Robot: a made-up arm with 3 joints. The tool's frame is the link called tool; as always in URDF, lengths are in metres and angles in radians. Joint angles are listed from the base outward.
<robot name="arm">
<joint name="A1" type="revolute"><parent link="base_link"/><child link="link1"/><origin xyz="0 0 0.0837" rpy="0 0 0"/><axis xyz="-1 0 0"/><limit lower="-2.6" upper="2.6"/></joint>
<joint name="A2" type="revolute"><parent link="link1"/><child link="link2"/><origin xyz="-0.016 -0.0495 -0.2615" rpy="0 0 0"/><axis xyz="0 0 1"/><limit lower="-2.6" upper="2.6"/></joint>
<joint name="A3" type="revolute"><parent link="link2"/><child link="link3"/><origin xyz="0.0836 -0.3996 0.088" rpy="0 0 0"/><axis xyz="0 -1 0"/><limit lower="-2.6" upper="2.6"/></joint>
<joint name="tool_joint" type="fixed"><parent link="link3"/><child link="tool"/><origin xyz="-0.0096 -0.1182 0.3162" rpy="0 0 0"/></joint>
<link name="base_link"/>
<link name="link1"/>
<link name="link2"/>
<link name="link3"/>
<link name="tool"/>
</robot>
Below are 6 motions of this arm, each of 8 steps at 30 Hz.
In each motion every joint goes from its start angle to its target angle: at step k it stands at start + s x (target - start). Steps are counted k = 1, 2, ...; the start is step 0. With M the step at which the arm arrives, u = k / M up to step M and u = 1 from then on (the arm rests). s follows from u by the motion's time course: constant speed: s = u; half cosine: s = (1 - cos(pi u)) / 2; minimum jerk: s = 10 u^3 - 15 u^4 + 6 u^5.
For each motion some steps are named. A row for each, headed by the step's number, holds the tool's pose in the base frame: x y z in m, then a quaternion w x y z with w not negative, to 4 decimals.
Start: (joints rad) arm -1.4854 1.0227 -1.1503
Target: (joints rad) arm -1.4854 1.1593 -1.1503
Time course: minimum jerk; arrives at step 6
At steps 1, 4, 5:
1: 0.6177 0.0354 0.0788 0.7191 0.2973 0.0701 0.6242
4: 0.6094 0.0409 0.1435 0.7190 0.2645 0.0344 0.6418
5: 0.6065 0.0422 0.1583 0.7187 0.2569 0.0261 0.6456

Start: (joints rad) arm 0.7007 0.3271 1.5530
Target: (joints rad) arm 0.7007 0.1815 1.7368
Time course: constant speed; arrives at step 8
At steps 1, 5, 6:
1: -0.0801 -0.5881 0.3380 0.6920 -0.1368 -0.6207 0.3423
5: -0.1187 -0.6016 0.3116 0.6567 -0.1471 -0.6636 0.3268
6: -0.1278 -0.6046 0.3047 0.6473 -0.1499 -0.6739 0.3231

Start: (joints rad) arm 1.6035 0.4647 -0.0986
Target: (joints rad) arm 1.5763 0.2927 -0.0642
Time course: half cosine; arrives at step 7
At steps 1, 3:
1: 0.3060 0.1568 0.5473 0.6692 -0.7063 0.1950 0.1233
3: 0.2777 0.1531 0.5682 0.6788 -0.7060 0.1703 0.1082

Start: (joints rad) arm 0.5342 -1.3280 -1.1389
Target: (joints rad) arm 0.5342 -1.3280 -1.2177
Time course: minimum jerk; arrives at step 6
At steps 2, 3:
2: -0.4299 -0.4770 0.3227 0.7252 0.1505 0.2786 -0.6115
3: -0.4292 -0.4828 0.3186 0.7219 0.1575 0.2868 -0.6097

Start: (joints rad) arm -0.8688 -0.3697 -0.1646
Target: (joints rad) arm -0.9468 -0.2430 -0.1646
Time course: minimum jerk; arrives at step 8
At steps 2, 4, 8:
2: -0.0787 -0.4777 -0.2716 0.8819 0.4296 0.1483 -0.1257
4: -0.0521 -0.4680 -0.2882 0.8797 0.4431 0.1397 -0.1010
8: -0.0183 -0.4539 -0.3071 0.8759 0.4599 0.1277 -0.0703

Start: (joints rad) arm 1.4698 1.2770 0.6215
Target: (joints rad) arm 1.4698 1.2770 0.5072
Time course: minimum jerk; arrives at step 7
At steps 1, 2, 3, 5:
1: 0.4484 0.0476 0.3926 0.6891 -0.3782 0.1992 0.5851
2: 0.4495 0.0506 0.3895 0.6877 -0.3823 0.2040 0.5825
3: 0.4514 0.0559 0.3837 0.6851 -0.3897 0.2128 0.5776
5: 0.4556 0.0669 0.3707 0.6789 -0.4056 0.2318 0.5665

